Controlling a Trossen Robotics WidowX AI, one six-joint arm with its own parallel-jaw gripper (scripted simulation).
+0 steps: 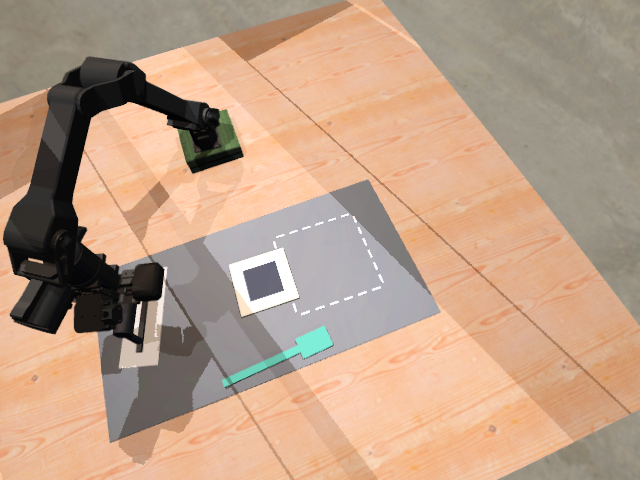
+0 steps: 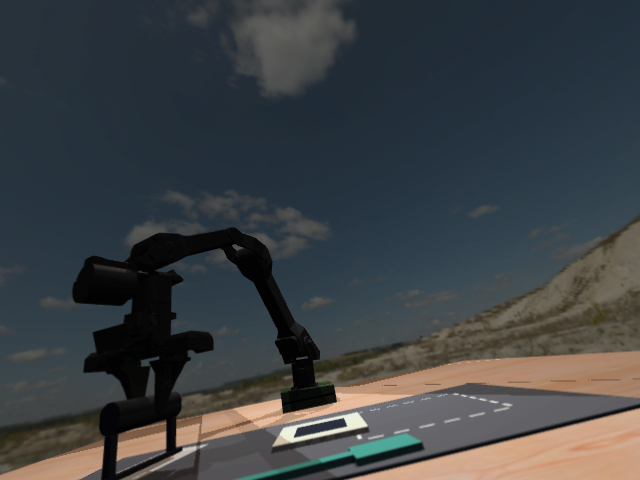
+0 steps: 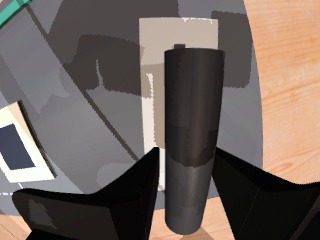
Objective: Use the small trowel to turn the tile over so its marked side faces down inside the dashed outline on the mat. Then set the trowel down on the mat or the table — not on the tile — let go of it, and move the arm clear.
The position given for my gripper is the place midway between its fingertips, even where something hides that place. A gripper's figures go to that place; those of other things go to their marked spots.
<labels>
My gripper (image 1: 130, 302) is 0.82 m from the lens. A tile (image 1: 264, 281): 0.81 m from the lens. A flat teal tool (image 1: 318, 340): 0.76 m from the lens. A grey mat (image 1: 204, 339) is 0.81 m from the lens.
</labels>
